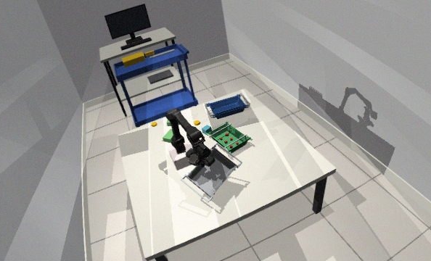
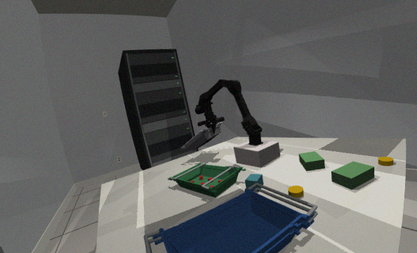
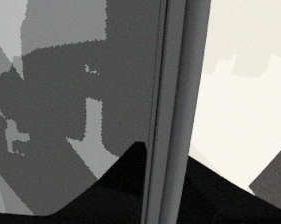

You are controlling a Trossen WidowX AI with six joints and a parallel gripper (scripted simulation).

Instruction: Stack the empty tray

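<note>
Right now my gripper tip is 7 cm to the left of the grey tray, 5 cm short of it and 1 cm above it. The rest, counted from my gripper tip: teal cube 55 cm to the left, 15 cm below, 14 cm ahead.
</note>
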